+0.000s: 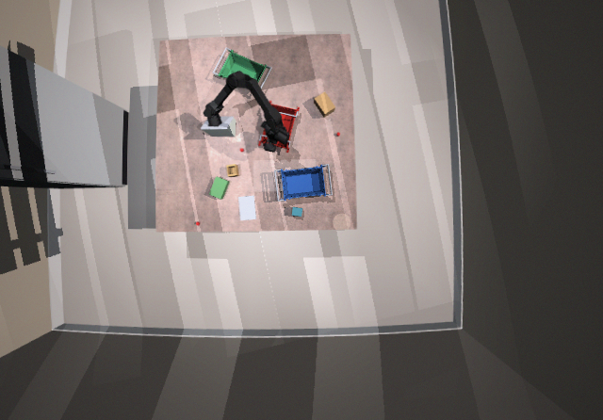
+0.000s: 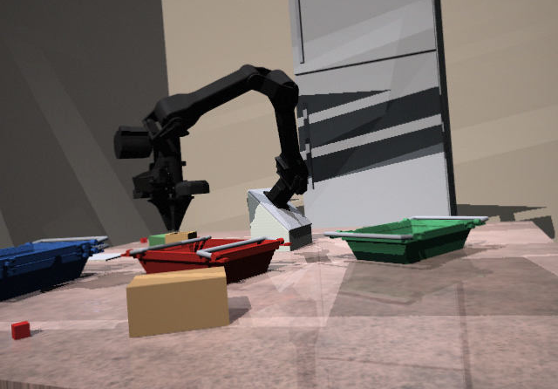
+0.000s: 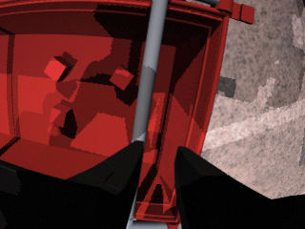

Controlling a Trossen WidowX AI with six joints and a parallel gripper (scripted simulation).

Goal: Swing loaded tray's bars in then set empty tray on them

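My gripper tip is 270 mm past the green tray, 420 mm to the right of it and 40 mm above it. Also, from my gripper tip: white card (130 mm behind, 430 mm to the right, 90 mm below); small tan box (250 mm behind, 210 mm to the right, 70 mm below); teal block (180 mm ahead, 420 mm to the right, 70 mm below).
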